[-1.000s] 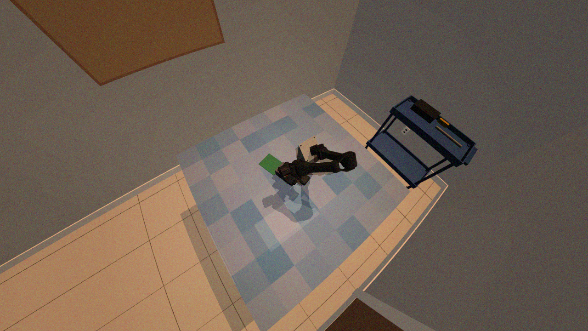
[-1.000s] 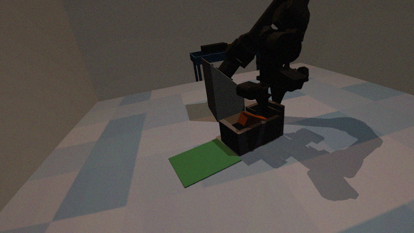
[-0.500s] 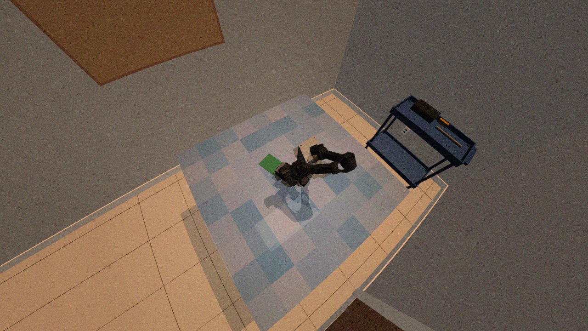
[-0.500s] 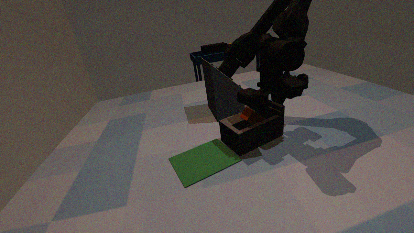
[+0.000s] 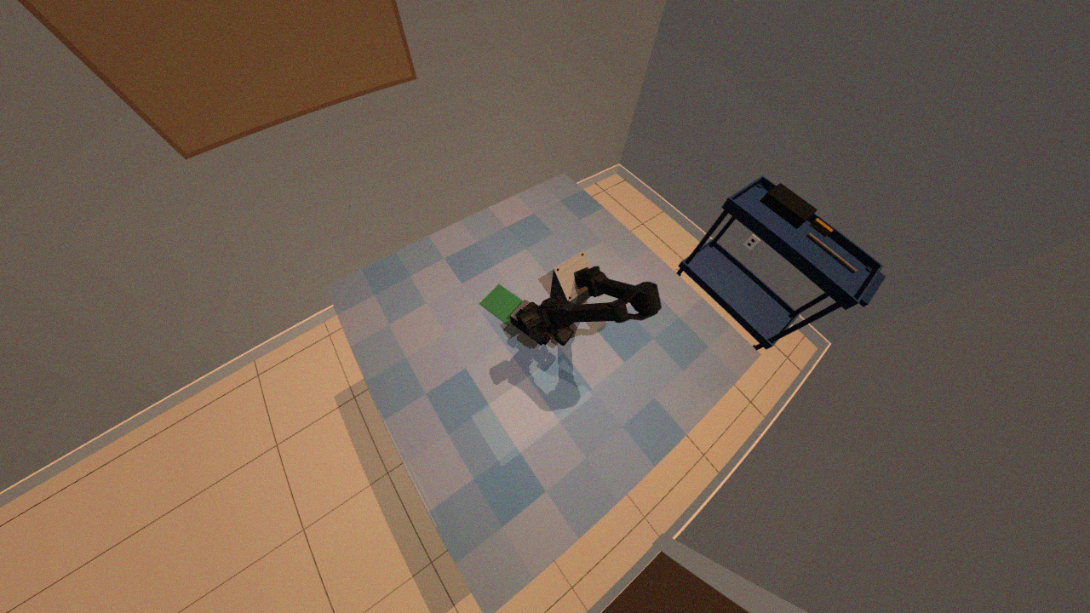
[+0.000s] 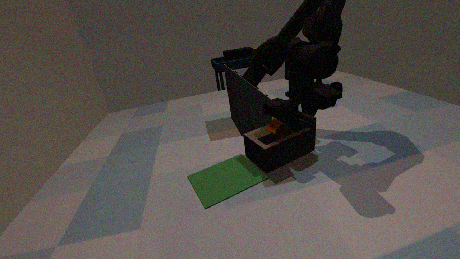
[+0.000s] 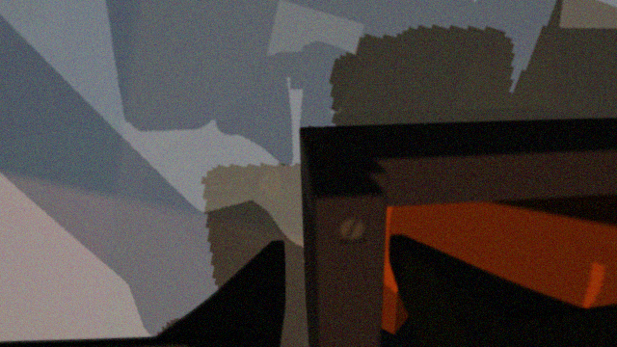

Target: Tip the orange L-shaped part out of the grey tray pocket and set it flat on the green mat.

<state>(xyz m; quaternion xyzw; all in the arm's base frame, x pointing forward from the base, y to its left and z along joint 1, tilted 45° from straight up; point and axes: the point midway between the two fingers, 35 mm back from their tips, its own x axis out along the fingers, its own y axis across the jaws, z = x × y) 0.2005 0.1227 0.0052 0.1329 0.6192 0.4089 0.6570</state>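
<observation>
Now: the orange L-shaped part 1 cm ahead of my gripper tip and 4 cm to the right of it. The rest, counted from my gripper tip: green mat 8 cm ahead, 21 cm to the right, 6 cm below.
</observation>
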